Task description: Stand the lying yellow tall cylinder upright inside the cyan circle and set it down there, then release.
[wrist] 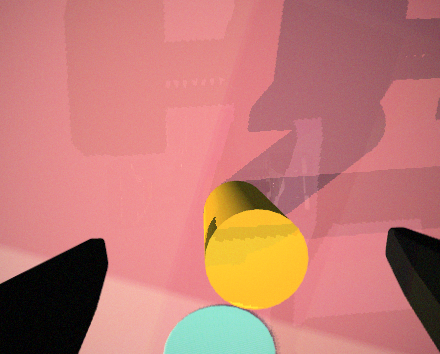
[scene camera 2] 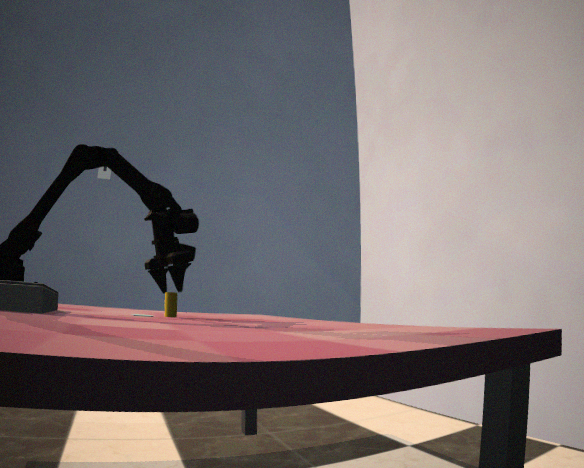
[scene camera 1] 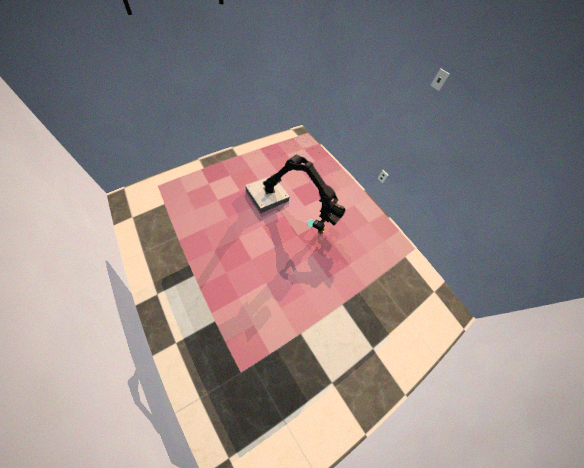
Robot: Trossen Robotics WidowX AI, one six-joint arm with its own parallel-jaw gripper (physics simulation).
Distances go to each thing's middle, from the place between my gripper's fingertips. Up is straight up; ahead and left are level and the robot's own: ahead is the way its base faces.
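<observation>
Cyan circle (wrist: 216, 321): from my hand, 3 cm to the right, 7 cm below, 8 cm behind. My hand: 3 cm above the yellow cylinder (wrist: 255, 257).
</observation>
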